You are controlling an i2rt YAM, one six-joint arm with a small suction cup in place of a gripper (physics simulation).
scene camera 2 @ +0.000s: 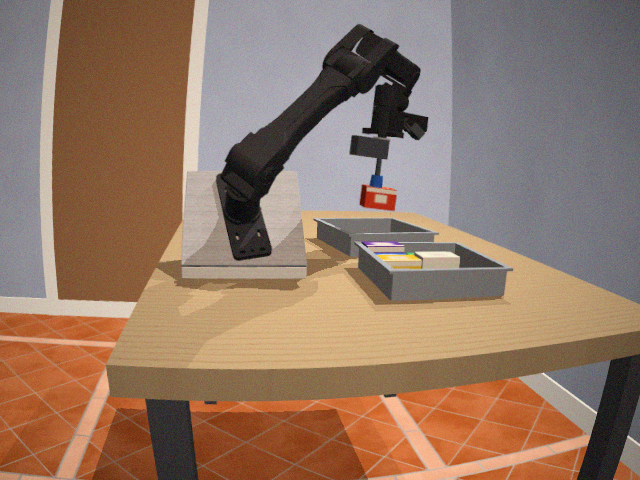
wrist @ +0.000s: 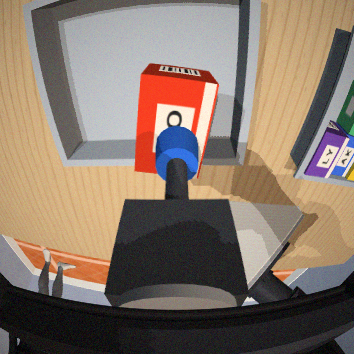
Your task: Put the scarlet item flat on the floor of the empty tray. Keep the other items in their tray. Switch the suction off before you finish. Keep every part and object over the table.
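Seen in the pictures: hand, tool point: (scene camera 2: 375, 191) (wrist: 176, 137); arm's base, link origin: (scene camera 2: 241, 213) (wrist: 254, 279).
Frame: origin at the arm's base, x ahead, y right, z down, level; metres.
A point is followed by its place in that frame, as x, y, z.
Note:
The scarlet box (scene camera 2: 368, 198) @(0.309, -0.129, -0.016) (wrist: 146, 112) @(0.357, -0.163, -0.040) hangs from my suction cup (scene camera 2: 376, 181) (wrist: 176, 150), which touches its top face. The box is in the air, roughly level. In the wrist view it overlaps the empty tray (scene camera 2: 336, 239) @(0.248, -0.161, 0.082) (wrist: 110, 60) @(0.366, -0.229, 0.101), whose bare floor shows around it, and its near end reaches past the tray's near wall. The other tray (scene camera 2: 447, 285) @(0.282, 0.269, 0.081) (wrist: 318, 105) @(0.320, 0.042, 0.084) holds a purple box (scene camera 2: 382, 247) @(0.249, 0.083, 0.054) (wrist: 321, 154) @(0.263, 0.048, 0.051), a yellow box (scene camera 2: 401, 261) @(0.239, 0.182, 0.059), a cream box (scene camera 2: 437, 259) @(0.304, 0.194, 0.055), a blue box (wrist: 344, 158) @(0.248, 0.109, 0.064) and a green box (wrist: 347, 117) @(0.311, 0.097, 0.079).
The two trays stand close together on the wooden table (scene camera 2: 248, 330) @(-0.051, 0.337, 0.104) (wrist: 90, 200) @(0.115, -0.319, 0.104), with a narrow gap between them. The arm's base is on a pale sloped block (scene camera 2: 204, 227) @(-0.073, 0.013, 0.022) to the left of the trays in the scene view.

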